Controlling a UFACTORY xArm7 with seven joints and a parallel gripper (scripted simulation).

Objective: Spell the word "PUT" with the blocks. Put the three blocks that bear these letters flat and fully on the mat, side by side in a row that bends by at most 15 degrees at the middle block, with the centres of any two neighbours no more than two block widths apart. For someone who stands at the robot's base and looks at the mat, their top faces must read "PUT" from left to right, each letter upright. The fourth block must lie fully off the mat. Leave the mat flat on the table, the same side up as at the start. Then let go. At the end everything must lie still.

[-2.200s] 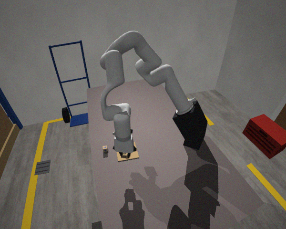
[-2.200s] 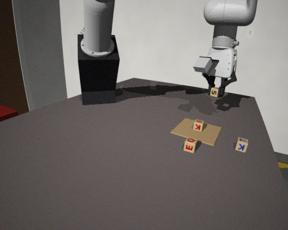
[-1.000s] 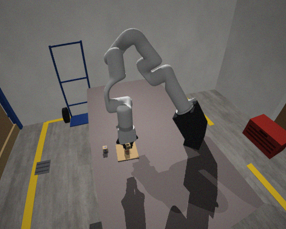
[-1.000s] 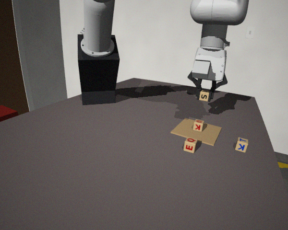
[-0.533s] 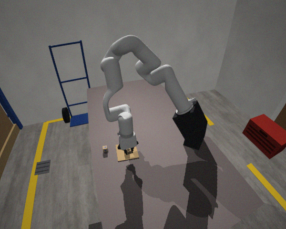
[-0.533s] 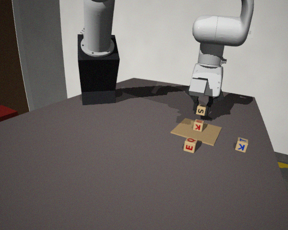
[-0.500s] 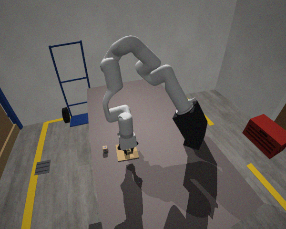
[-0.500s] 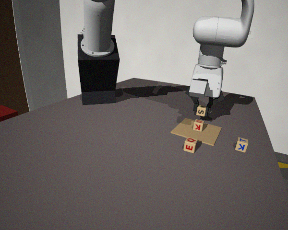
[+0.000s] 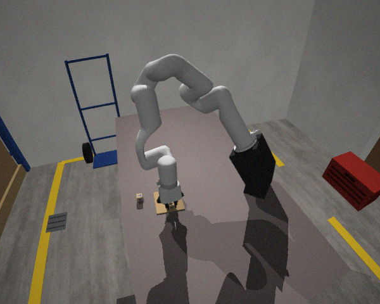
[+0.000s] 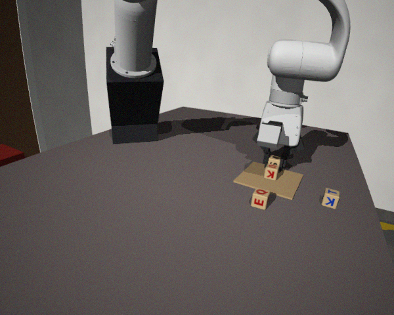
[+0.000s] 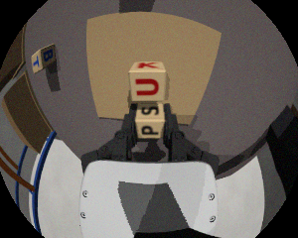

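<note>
Right now the tan mat is 50 mm to the right of my hand and 30 mm below it.
</note>
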